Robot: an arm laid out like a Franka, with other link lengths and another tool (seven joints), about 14 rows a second.
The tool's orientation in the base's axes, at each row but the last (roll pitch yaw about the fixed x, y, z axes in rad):
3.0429 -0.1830 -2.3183
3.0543 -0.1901 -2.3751
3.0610 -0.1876 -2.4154
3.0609 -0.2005 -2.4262
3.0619 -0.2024 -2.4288
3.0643 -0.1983 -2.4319
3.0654 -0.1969 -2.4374
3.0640 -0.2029 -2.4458
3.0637 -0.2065 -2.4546
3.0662 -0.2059 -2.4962
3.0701 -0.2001 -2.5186
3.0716 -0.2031 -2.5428
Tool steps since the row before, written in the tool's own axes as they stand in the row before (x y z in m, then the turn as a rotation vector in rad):
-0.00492 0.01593 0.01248 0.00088 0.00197 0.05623
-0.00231 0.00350 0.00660 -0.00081 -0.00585 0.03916
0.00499 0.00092 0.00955 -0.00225 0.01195 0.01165
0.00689 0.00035 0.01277 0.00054 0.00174 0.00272
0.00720 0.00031 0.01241 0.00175 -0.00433 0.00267
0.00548 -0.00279 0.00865 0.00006 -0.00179 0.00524
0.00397 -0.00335 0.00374 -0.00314 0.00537 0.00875
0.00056 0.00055 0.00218 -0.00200 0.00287 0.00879
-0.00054 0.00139 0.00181 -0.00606 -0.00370 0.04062
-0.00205 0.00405 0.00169 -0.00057 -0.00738 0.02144
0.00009 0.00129 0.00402 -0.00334 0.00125 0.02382
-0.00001 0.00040 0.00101 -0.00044 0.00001 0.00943
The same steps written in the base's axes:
-0.01058 0.01371 -0.01156 -0.01299 -0.00298 -0.05467
-0.00204 0.00368 -0.00659 -0.00313 -0.00637 -0.03896
-0.00610 -0.00316 -0.00835 -0.00836 0.00976 -0.01088
-0.00791 -0.00505 -0.01107 -0.00207 0.00079 -0.00241
-0.00806 -0.00525 -0.01065 0.00093 -0.00462 -0.00259
-0.00402 -0.00624 -0.00759 0.00005 -0.00177 -0.00525
-0.00158 -0.00535 -0.00313 -0.00279 0.00553 -0.00877
-0.00121 -0.00008 -0.00197 -0.00209 0.00287 -0.00877
-0.00083 0.00129 -0.00177 -0.00154 -0.00195 -0.04116
-0.00113 0.00437 -0.00177 0.00032 -0.00695 -0.02159
-0.00162 0.00077 -0.00382 -0.00288 0.00156 -0.02386
-0.00042 0.00028 -0.00096 -0.00159 -0.00027 -0.00930

